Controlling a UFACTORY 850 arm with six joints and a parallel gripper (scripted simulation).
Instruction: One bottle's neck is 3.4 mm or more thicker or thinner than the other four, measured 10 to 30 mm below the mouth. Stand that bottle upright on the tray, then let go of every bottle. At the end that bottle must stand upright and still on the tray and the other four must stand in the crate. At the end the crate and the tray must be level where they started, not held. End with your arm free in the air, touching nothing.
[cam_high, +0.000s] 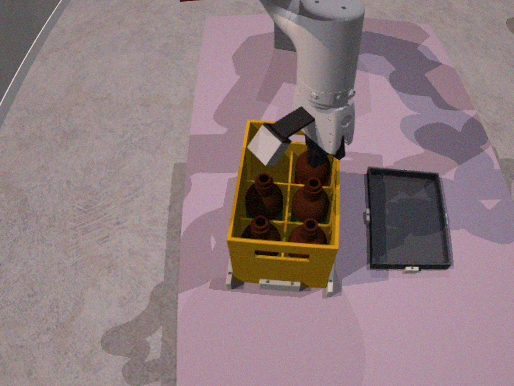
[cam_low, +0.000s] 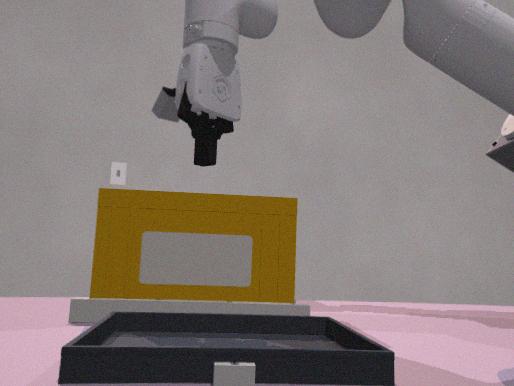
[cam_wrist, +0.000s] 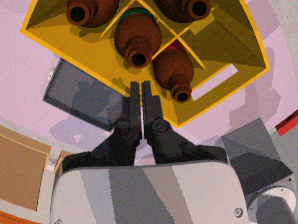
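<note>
The yellow crate is 16 cm below my hand, 4 cm to the right of it and 1 cm behind it. The rest, counted from my hand: tray: 24 cm to the left, 23 cm below; bottle: 16 cm below, 9 cm behind, 2 cm to the left.
</note>
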